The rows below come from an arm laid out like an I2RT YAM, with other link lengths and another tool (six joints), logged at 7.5 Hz.
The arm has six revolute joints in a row. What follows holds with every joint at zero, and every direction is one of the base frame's.
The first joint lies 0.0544 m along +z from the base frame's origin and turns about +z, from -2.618 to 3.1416 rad.
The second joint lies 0.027 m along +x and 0.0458 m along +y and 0.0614 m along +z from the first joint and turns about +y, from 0 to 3.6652 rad.
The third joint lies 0.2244 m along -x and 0.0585 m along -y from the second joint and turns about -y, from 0 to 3.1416 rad.
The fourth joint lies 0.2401 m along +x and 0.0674 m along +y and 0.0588 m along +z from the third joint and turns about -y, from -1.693 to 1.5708 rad.
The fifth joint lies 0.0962 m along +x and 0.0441 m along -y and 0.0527 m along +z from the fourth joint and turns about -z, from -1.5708 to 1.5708 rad.
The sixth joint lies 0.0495 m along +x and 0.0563 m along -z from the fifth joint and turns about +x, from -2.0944 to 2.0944 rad.
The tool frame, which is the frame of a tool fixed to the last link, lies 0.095 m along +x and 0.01 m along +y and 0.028 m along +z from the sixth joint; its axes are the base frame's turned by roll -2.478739, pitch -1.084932 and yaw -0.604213 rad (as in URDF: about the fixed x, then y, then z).
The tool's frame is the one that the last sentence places.
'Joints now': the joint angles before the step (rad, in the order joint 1, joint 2, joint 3, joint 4, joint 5, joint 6). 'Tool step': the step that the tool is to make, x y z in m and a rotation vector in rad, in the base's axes. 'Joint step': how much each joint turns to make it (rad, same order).
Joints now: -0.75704 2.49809 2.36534 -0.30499 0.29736 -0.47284
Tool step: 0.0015 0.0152 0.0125 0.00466 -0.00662 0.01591
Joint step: 0.01801 -0.06643 -0.06283 -0.00438 -0.00146 0.00843
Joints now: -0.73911 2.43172 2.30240 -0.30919 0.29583 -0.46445
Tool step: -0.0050 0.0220 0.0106 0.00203 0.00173 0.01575
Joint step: 0.02094 -0.12176 -0.15556 0.03038 0.00454 0.00266
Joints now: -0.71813 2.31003 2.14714 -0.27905 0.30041 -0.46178
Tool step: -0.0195 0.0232 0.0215 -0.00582 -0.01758 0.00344
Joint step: 0.00805 -0.17758 -0.20217 0.03909 0.00118 0.00879
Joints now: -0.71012 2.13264 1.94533 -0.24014 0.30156 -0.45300
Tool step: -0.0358 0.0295 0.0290 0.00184 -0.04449 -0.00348
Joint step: -0.00385 -0.24023 -0.24010 0.02392 -0.01264 0.02897
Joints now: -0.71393 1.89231 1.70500 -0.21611 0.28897 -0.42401
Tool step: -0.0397 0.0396 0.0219 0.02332 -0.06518 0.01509
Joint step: -0.00088 -0.26352 -0.24186 -0.00141 -0.03788 0.05145
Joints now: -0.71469 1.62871 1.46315 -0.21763 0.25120 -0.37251
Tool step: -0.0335 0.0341 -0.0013 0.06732 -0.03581 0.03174
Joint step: -0.01020 -0.20466 -0.17743 -0.05623 -0.06743 0.05344
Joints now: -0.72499 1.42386 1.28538 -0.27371 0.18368 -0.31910
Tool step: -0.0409 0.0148 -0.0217 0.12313 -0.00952 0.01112
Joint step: -0.07523 -0.15110 -0.13481 -0.10059 -0.11947 0.04841
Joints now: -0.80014 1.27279 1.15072 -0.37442 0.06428 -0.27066
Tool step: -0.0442 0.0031 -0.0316 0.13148 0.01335 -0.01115
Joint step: -0.12375 -0.10036 -0.10772 -0.10135 -0.13523 0.00547
